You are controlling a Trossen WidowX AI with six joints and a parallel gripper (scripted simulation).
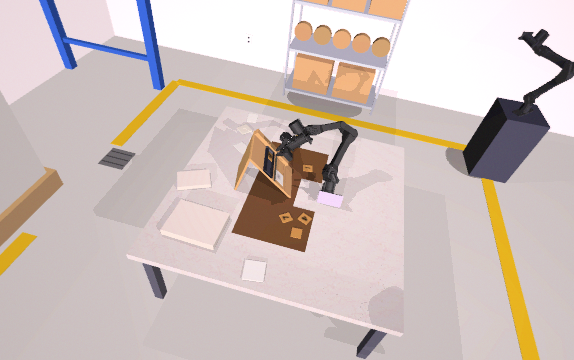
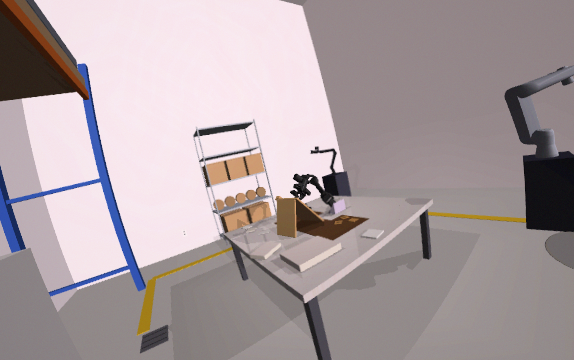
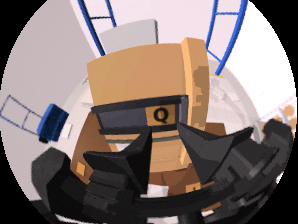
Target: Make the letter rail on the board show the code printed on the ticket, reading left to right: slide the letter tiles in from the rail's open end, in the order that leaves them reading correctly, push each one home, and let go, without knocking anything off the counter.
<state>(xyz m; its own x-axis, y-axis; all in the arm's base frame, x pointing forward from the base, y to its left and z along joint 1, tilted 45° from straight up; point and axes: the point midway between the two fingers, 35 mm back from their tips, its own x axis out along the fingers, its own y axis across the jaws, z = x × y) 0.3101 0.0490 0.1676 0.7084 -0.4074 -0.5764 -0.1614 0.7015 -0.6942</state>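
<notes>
My gripper tip is now 280 mm to the right of the tan letter tile, 190 mm above it and 130 mm past it. The rest, counted from my gripper tip: ticket 100 mm below, 80 mm to the left, 40 mm behind; cream box 450 mm to the left, 300 mm ahead, 180 mm below; brown mat 200 mm below, 130 mm behind, 70 mm to the left.
</notes>
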